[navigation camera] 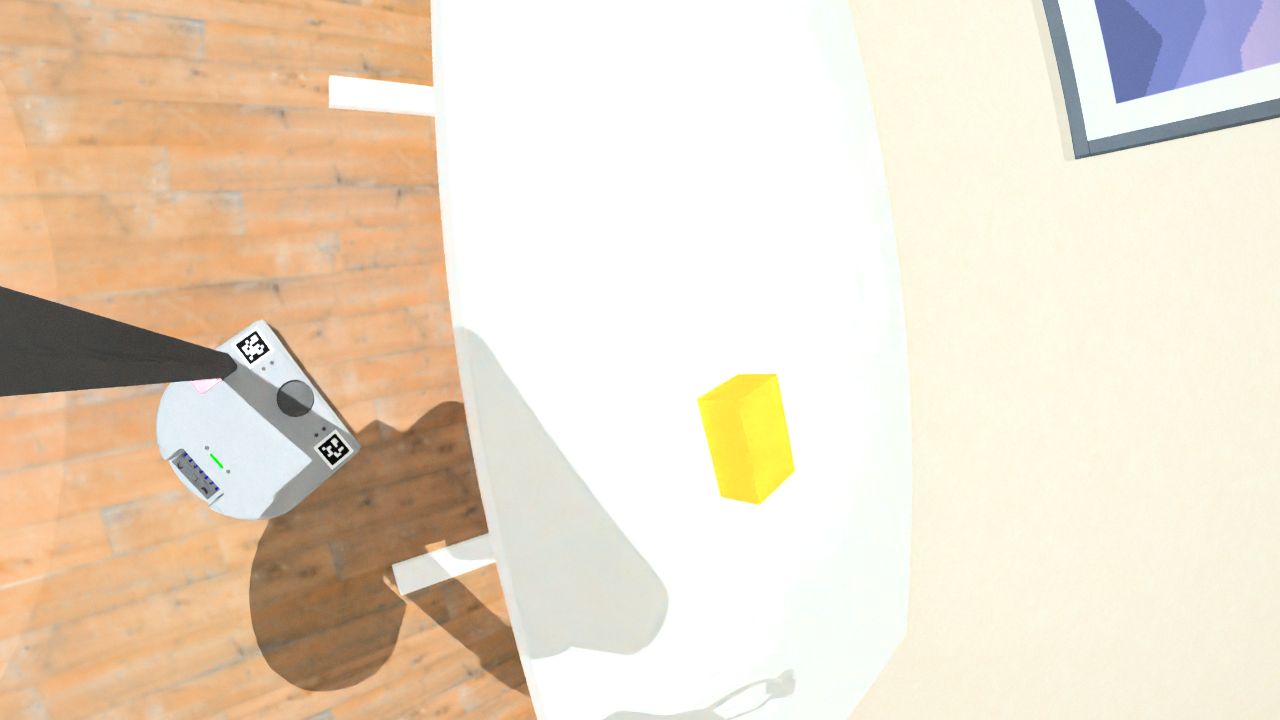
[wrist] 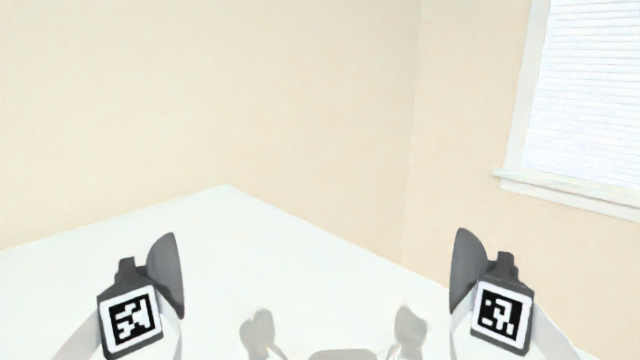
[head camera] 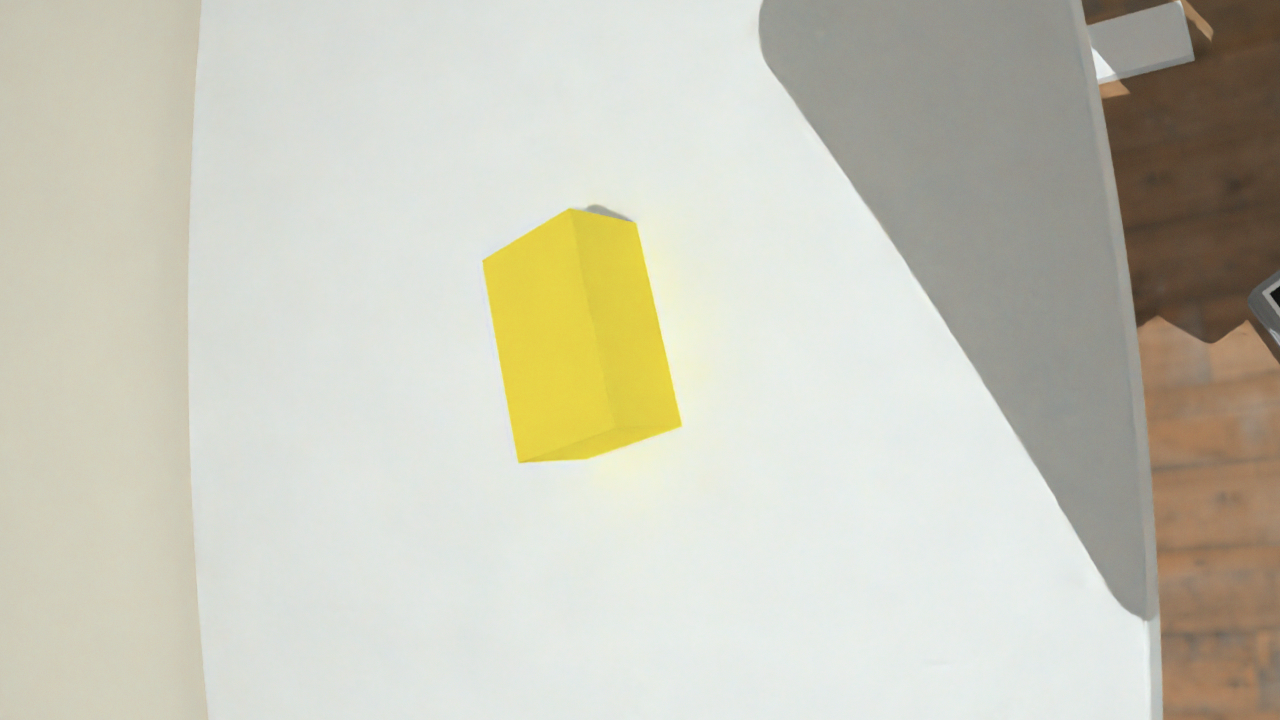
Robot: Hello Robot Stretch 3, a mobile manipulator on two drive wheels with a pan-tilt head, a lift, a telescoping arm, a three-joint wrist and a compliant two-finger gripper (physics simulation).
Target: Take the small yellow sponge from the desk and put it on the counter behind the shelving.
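Where they show: gripper, fingertip midpoint: [wrist: 316, 259]; robot's base at its link origin: [navigation camera: 293, 396].
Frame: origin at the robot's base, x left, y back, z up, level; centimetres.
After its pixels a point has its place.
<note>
The yellow sponge [head camera: 572, 340] {z 99.5, x -20.4, y -26.0 cm} [navigation camera: 747, 438] {z 99.5, x -19.4, y -25.2 cm} is a block lying on the white desk [head camera: 358, 582] {z 95.0, x -21.8, y -54.7 cm} [navigation camera: 671, 179] {z 95.0, x 1.0, y -35.5 cm}. It is near the middle of the head camera view and right of centre in the navigation view, toward the wall side of the desk. My gripper [wrist: 316, 259] {z 115.2, x -43.5, y -5.4 cm} is open and empty in the wrist view, its two fingers wide apart above a white surface, with their shadows on it. The sponge does not show between the fingers. The gripper does not show in the head or navigation views. The counter and the shelving do not show.
A beige wall [head camera: 89, 358] {z 103.4, x -53.1, y -73.9 cm} [navigation camera: 1074, 447] {z 122.5, x -62.2, y -69.2 cm} [wrist: 225, 100] {z 114.3, x -103.7, y -47.8 cm} runs along the desk's far side. A framed picture [navigation camera: 1078, 107] {z 126.9, x -14.8, y -91.1 cm} hangs on it. My base [navigation camera: 241, 447] {z 15.9, x -1.0, y 13.9 cm} stands on the wooden floor beside the desk's near edge. A window [wrist: 590, 100] {z 110.6, x -154.9, y 48.3 cm} is at the right in the wrist view.
</note>
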